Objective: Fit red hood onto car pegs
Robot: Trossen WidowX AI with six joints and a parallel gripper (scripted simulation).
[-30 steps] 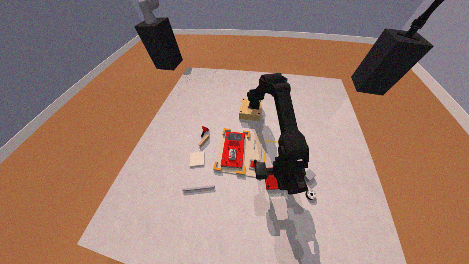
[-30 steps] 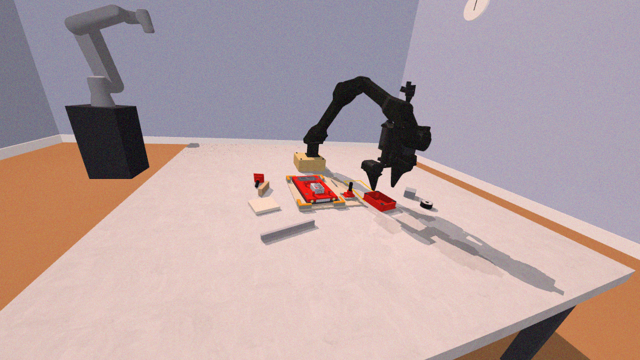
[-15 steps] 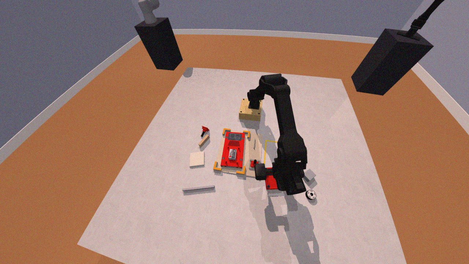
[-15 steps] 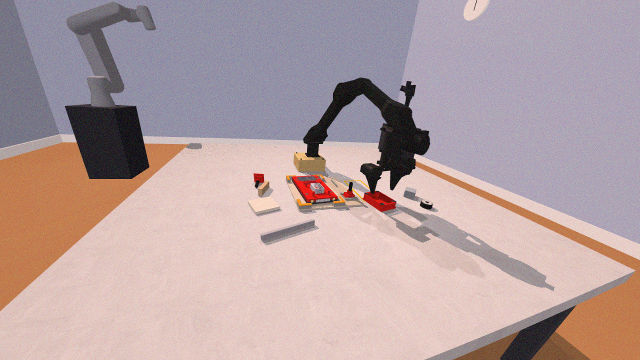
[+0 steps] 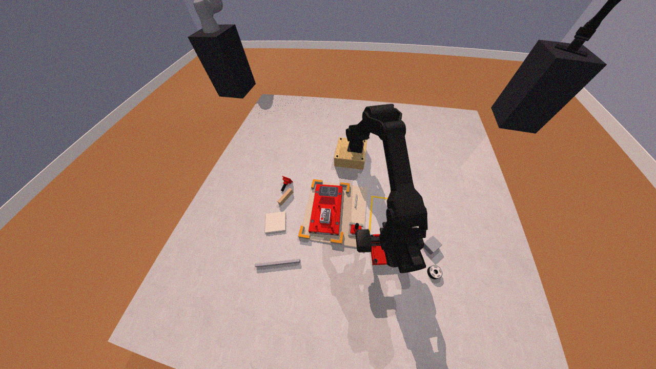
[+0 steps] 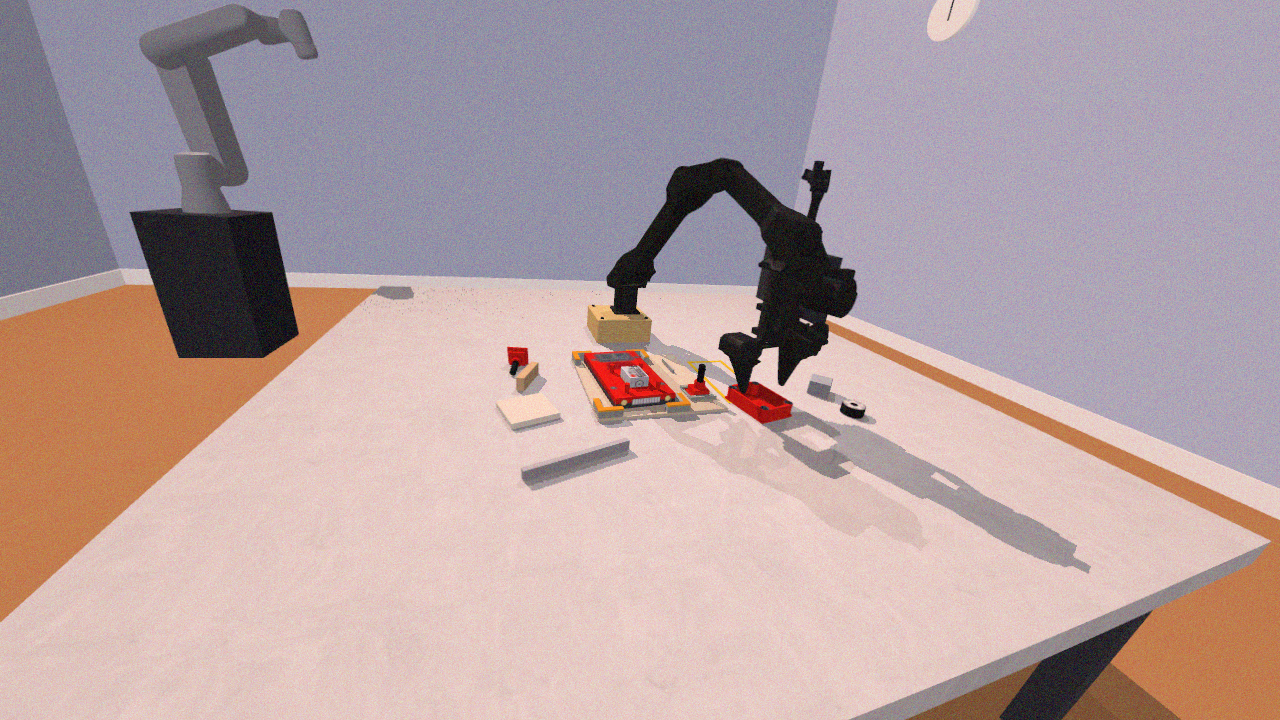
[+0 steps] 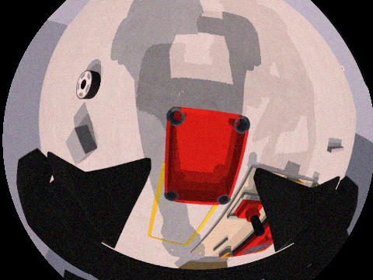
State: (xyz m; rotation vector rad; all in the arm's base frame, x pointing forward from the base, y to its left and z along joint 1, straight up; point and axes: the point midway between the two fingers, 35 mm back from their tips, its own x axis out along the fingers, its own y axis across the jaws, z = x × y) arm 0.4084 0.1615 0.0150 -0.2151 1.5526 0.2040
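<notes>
Now: gripper tip 3 cm above the red hood. Also, from my gripper tip: grey block: 5 cm behind, 16 cm to the left, 2 cm below; black-and-white wheel: 3 cm ahead, 17 cm to the left, 3 cm below; grey engine block: 7 cm behind, 21 cm to the right, 1 cm below.
</notes>
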